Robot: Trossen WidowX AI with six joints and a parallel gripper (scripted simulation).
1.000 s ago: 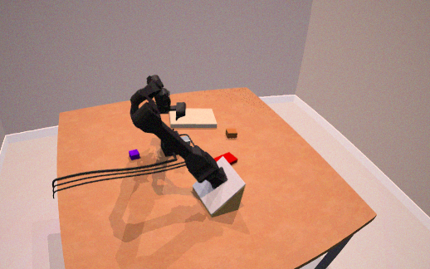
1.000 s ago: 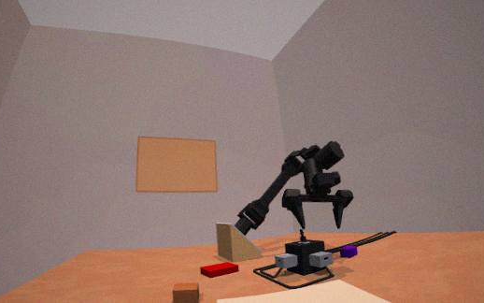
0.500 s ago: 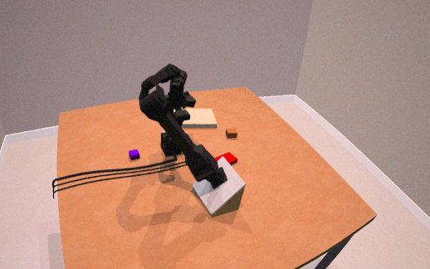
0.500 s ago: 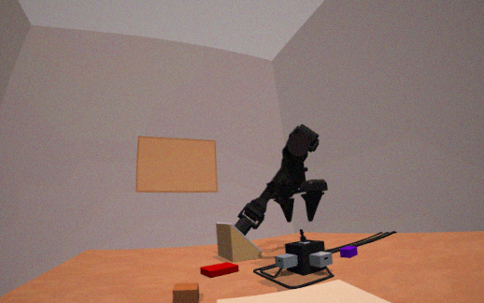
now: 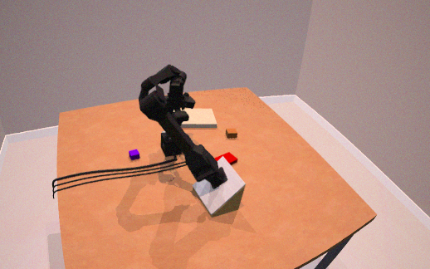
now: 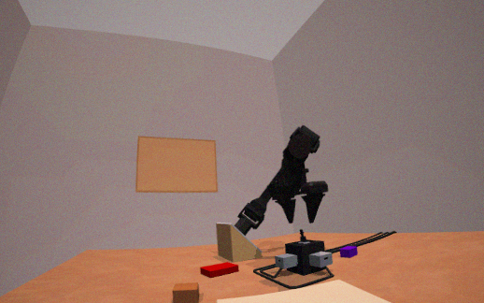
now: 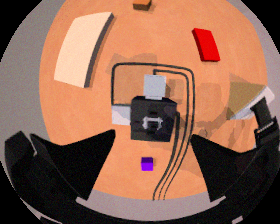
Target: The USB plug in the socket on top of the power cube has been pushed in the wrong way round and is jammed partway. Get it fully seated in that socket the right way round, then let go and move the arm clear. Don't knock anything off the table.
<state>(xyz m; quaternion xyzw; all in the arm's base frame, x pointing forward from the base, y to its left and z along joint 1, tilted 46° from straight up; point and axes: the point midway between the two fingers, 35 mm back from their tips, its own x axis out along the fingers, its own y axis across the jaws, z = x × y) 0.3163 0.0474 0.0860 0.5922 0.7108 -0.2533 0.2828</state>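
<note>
My gripper tip is 40 mm above the USB plug. Round my gripper tip: USB socket 60 mm below, 10 mm to the left; red block 210 mm to the right, 120 mm below, 120 mm behind; purple cube 180 mm to the left, 120 mm below, 30 mm behind.
</note>
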